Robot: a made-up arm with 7 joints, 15 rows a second.
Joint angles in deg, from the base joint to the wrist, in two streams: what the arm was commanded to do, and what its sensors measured. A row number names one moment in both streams.
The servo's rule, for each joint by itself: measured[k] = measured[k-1] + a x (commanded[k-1-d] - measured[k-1]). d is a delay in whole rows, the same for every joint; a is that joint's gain. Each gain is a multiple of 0.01, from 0.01 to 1. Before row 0 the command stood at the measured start. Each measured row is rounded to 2 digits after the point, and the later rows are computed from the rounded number. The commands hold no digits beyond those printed.
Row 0, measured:
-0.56 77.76 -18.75 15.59 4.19 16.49 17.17
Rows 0 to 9, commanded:
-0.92 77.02 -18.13 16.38 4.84 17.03 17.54
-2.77 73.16 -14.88 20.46 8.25 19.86 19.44
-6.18 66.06 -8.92 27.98 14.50 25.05 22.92
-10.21 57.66 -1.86 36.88 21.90 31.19 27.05
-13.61 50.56 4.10 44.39 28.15 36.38 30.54
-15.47 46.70 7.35 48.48 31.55 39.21 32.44
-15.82 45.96 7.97 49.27 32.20 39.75 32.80
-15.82 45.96 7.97 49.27 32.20 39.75 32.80
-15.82 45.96 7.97 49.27 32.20 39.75 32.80
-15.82 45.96 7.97 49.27 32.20 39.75 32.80
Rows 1 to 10, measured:
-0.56 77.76 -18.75 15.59 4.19 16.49 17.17
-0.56 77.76 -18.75 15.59 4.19 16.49 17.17
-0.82 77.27 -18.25 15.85 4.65 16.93 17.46
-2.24 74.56 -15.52 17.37 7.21 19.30 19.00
-5.12 68.95 -10.17 20.87 12.39 23.96 22.06
-8.84 61.50 -3.44 26.15 19.14 29.82 25.95
-12.32 54.28 2.67 32.17 25.54 35.13 29.53
-14.62 49.28 6.46 37.55 29.81 38.43 31.80
-15.50 47.09 7.68 41.42 31.51 39.50 32.58
-15.73 46.34 7.91 44.01 32.00 39.70 32.75
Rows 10 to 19, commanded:
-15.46 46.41 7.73 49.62 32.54 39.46 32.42
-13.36 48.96 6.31 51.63 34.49 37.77 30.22
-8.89 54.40 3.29 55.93 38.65 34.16 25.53
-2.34 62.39 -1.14 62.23 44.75 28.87 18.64
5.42 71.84 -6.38 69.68 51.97 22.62 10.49
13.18 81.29 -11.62 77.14 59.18 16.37 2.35
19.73 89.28 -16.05 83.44 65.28 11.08 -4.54
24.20 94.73 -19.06 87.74 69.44 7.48 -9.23
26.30 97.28 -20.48 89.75 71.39 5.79 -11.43
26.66 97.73 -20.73 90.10 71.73 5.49 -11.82
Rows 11 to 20, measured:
-15.80 46.09 7.96 45.75 32.14 39.74 32.79
-15.81 46.00 7.97 46.91 32.18 39.75 32.80
-15.55 46.27 7.78 47.80 32.44 39.52 32.50
-13.95 48.05 6.59 49.06 33.90 38.10 30.72
-10.26 52.24 3.92 51.33 37.27 34.91 26.67
-4.48 58.94 -0.18 54.93 42.58 30.02 20.41
2.75 67.45 -5.20 59.80 49.25 24.03 12.67
10.36 76.58 -10.40 65.52 56.30 17.83 4.62
17.20 84.96 -14.98 71.43 62.68 12.36 -2.52
22.31 91.41 -18.28 76.81 67.48 8.41 -7.75

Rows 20 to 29, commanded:
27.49 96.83 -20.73 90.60 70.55 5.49 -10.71
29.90 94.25 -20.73 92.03 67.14 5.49 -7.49
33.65 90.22 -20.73 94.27 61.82 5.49 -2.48
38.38 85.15 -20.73 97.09 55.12 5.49 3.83
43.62 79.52 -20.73 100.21 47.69 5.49 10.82
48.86 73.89 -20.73 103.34 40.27 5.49 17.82
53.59 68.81 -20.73 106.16 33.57 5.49 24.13
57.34 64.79 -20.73 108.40 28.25 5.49 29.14
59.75 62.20 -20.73 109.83 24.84 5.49 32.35
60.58 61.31 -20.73 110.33 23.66 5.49 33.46
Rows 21 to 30, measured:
25.22 95.28 -20.06 81.08 70.26 6.29 -10.62
26.27 96.90 -20.60 84.06 71.30 5.64 -11.56
27.16 96.85 -20.71 86.22 70.77 5.52 -10.90
29.16 95.13 -20.73 88.14 68.19 5.50 -8.24
32.44 91.89 -20.73 90.16 63.67 5.49 -3.75
36.78 87.44 -20.73 92.45 57.60 5.49 2.16
41.77 82.21 -20.73 95.01 50.56 5.49 8.91
46.95 76.72 -20.73 97.76 43.25 5.49 15.86
51.80 71.50 -20.73 100.53 36.38 5.49 22.31
55.84 67.07 -20.73 103.13 30.61 5.49 27.64

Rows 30 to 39, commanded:
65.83 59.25 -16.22 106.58 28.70 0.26 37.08
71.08 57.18 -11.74 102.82 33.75 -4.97 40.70
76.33 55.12 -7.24 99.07 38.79 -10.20 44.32
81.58 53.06 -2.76 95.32 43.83 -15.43 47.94
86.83 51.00 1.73 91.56 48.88 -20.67 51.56
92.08 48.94 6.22 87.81 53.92 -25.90 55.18
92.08 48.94 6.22 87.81 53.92 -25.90 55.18
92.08 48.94 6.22 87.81 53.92 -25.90 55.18
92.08 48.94 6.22 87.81 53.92 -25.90 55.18
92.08 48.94 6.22 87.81 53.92 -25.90 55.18
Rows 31 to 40, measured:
58.69 63.86 -20.73 105.34 26.51 5.49 31.31
60.07 62.18 -20.73 106.99 24.49 5.49 32.99
64.27 60.25 -17.08 106.85 27.48 1.25 36.18
69.24 58.22 -12.75 105.52 31.93 -3.79 39.71
74.42 56.17 -8.29 103.39 36.80 -8.98 43.31
79.65 54.12 -3.81 100.73 41.79 -14.20 46.92
84.89 52.06 0.68 97.70 46.82 -19.44 50.54
90.14 50.00 5.17 94.44 51.86 -24.67 54.16
91.56 49.30 6.02 92.25 53.32 -25.67 54.96
91.94 49.06 6.18 90.78 53.75 -25.86 55.13

